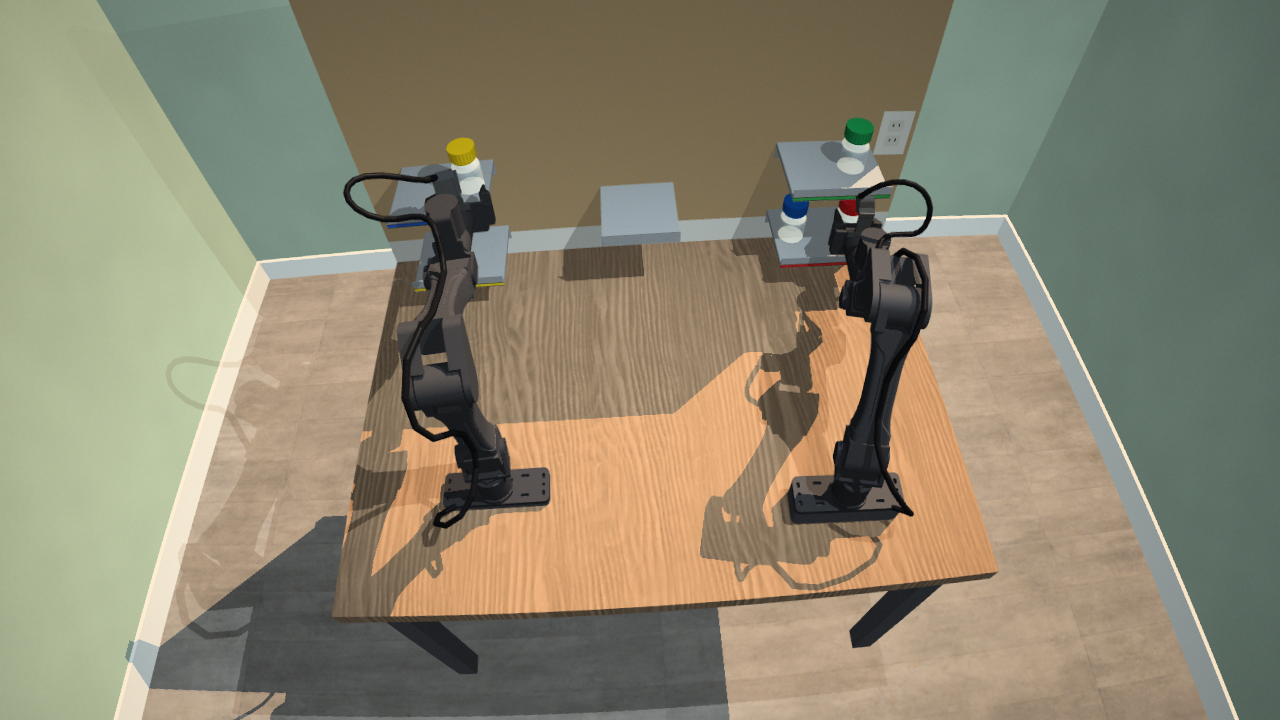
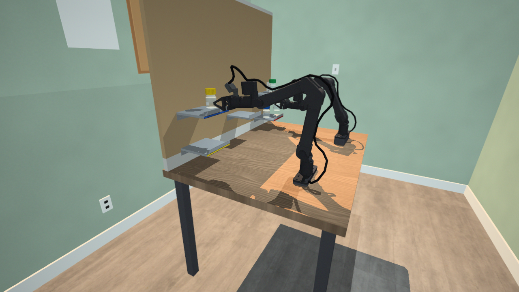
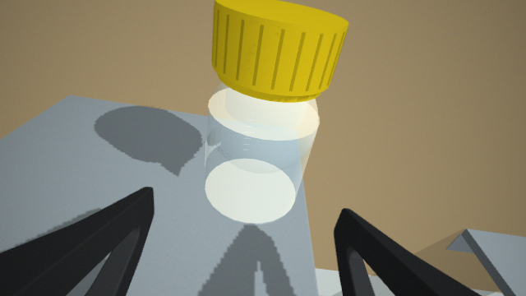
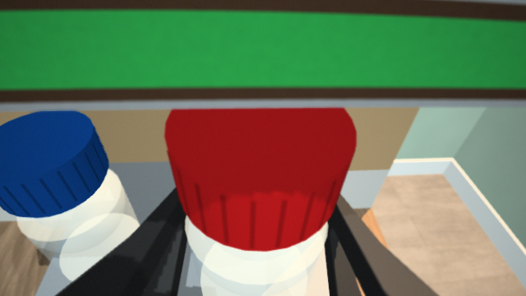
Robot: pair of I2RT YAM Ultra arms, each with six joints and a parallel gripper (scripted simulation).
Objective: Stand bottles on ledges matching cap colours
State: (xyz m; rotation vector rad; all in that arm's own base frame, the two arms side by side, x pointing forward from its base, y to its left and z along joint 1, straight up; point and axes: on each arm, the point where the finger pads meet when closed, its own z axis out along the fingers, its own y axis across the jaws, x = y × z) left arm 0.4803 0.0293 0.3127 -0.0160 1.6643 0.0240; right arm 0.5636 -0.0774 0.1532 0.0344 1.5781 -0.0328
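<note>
My left hand is 6 cm short of the yellow-capped bottle, 1 cm to the right of it and 1 cm below it. Also, from my left hand: brown wall panel (19 cm ahead, 32 cm to the right, 13 cm above); blue-capped bottle (13 cm ahead, 66 cm to the right, 18 cm below); green-capped bottle (14 cm ahead, 76 cm to the right, 1 cm above).
Right now my right hand is 1 cm above the red-capped bottle. Also, from my right hand: wall socket: 15 cm ahead, 10 cm to the right, 10 cm above; blue-capped bottle: 3 cm ahead, 11 cm to the left, 6 cm below; green-capped bottle: 4 cm ahead, 1 cm to the left, 13 cm above.
</note>
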